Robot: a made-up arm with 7 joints.
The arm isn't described. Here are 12 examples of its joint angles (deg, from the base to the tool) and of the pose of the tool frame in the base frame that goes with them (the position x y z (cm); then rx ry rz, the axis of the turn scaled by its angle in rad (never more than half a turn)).
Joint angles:
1: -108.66 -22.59 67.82 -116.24 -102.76 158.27 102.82
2: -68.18 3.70 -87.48 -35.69 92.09 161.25 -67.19
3: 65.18 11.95 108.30 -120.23 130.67 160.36 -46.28
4: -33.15 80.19 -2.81 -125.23 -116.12 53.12 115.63
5: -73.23 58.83 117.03 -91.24 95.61 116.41 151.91
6: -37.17 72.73 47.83 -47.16 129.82 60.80 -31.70
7: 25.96 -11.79 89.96 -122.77 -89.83 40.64 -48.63
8: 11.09 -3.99 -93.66 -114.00 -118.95 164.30 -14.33
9: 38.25 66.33 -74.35 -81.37 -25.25 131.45 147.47
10: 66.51 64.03 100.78 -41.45 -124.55 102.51 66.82
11: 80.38 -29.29 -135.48 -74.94 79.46 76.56 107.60
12: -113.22 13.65 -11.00 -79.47 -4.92 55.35 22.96
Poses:
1: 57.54 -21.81 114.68 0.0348 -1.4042 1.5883
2: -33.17 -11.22 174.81 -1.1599 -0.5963 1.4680
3: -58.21 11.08 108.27 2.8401 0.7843 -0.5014
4: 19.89 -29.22 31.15 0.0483 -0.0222 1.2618
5: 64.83 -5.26 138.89 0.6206 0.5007 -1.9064
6: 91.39 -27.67 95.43 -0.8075 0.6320 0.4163
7: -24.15 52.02 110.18 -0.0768 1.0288 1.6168
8: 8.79 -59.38 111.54 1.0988 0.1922 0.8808
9: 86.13 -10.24 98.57 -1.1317 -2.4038 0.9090
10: -9.01 86.12 135.62 -2.1881 1.2388 -1.4159
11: 35.37 -78.13 119.62 -0.6086 1.5580 2.6078
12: -38.82 -60.81 120.45 -0.2426 -1.8739 -1.5714
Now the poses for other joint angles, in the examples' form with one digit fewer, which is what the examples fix.
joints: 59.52 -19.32 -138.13 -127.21 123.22 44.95 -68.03
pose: 14.5 -65.1 94.6 -0.392 1.404 -0.706
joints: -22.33 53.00 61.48 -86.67 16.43 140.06 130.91
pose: 80.9 25.8 96.9 0.338 -1.540 -1.594
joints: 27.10 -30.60 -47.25 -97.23 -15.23 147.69 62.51
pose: 29.8 -38.4 153.1 -0.366 3.027 -0.533
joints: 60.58 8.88 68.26 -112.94 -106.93 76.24 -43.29
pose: -38.0 54.3 112.3 -0.432 1.477 2.463
